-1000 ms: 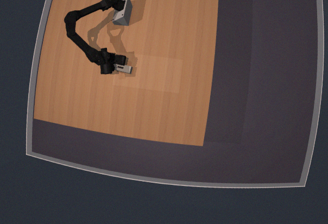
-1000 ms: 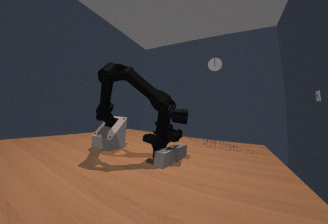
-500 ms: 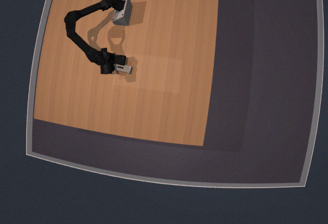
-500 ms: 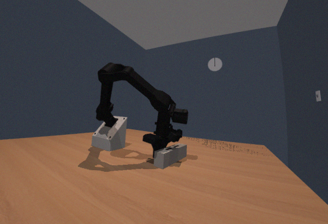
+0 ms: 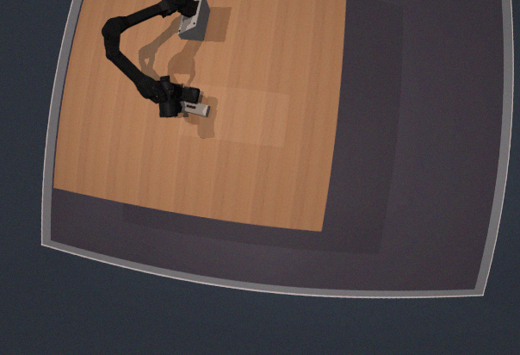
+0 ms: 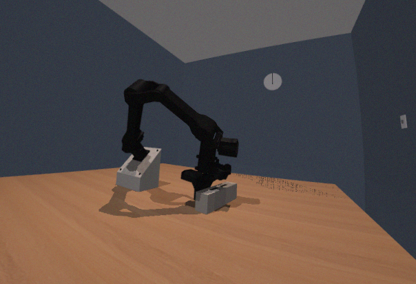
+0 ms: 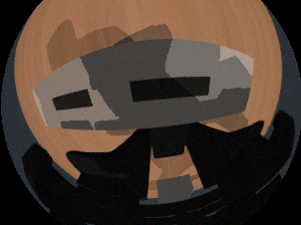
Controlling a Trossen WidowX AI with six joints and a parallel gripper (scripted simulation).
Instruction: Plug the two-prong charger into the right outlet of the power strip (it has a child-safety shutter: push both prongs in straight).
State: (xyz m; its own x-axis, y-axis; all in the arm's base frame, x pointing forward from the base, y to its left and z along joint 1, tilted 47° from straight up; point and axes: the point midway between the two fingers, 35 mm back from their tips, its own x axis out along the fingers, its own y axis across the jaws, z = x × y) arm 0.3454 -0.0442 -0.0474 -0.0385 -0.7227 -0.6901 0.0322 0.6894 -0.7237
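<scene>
My gripper tip is 2 cm short of the black two-prong charger and 1 cm below it.
</scene>
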